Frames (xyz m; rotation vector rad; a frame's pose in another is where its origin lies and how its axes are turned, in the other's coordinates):
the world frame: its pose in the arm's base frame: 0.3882 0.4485 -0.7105 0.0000 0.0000 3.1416
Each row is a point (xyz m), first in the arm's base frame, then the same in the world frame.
Working: the arm's base frame: its pose in the world frame: 0.3882 0.4485 0.7105 0.0000 0.0000 3.1416

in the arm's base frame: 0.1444 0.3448 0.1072
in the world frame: 0.2438 0.1037 0.8177
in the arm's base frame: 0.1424 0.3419 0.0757
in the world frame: 0.2458 0.1066 0.7862
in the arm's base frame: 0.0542 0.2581 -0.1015
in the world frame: 0.3340 0.1904 0.6090
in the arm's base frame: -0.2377 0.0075 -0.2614
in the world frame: 0.6259 0.4410 0.4491
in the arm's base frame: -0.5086 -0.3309 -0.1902
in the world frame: 0.8968 0.7794 0.5203
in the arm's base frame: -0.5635 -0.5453 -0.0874
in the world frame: 0.9517 0.9938 0.6231
